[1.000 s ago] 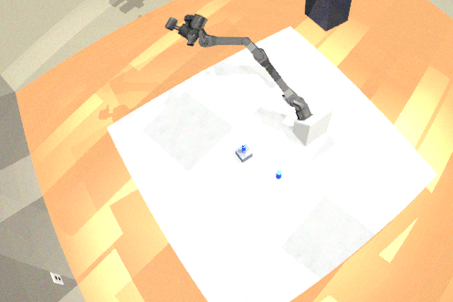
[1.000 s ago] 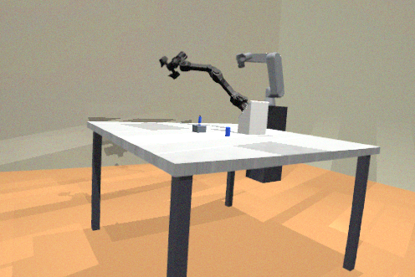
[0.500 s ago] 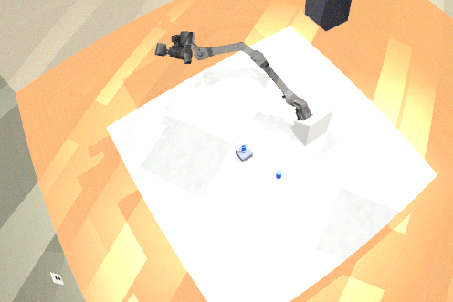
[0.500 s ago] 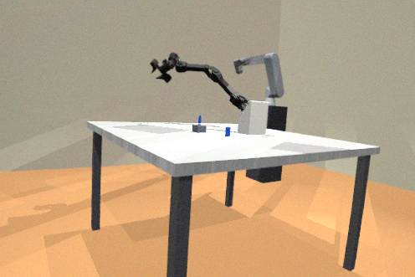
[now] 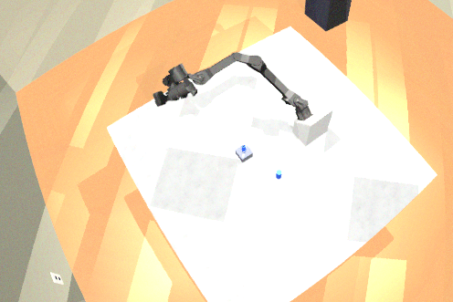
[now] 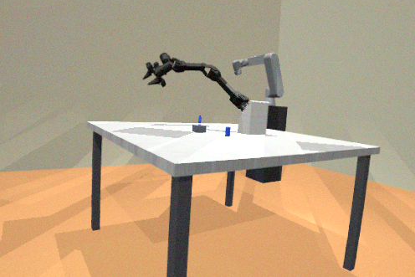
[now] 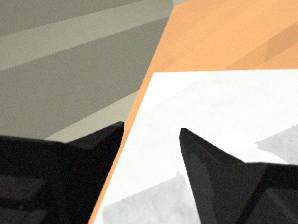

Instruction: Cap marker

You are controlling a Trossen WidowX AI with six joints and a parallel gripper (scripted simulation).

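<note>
Right now my gripper tip is 31 cm past the blue cap, 51 cm to the right of it and 26 cm above it. Also, from my gripper tip: holder block: 24 cm behind, 32 cm to the left, 27 cm below.
</note>
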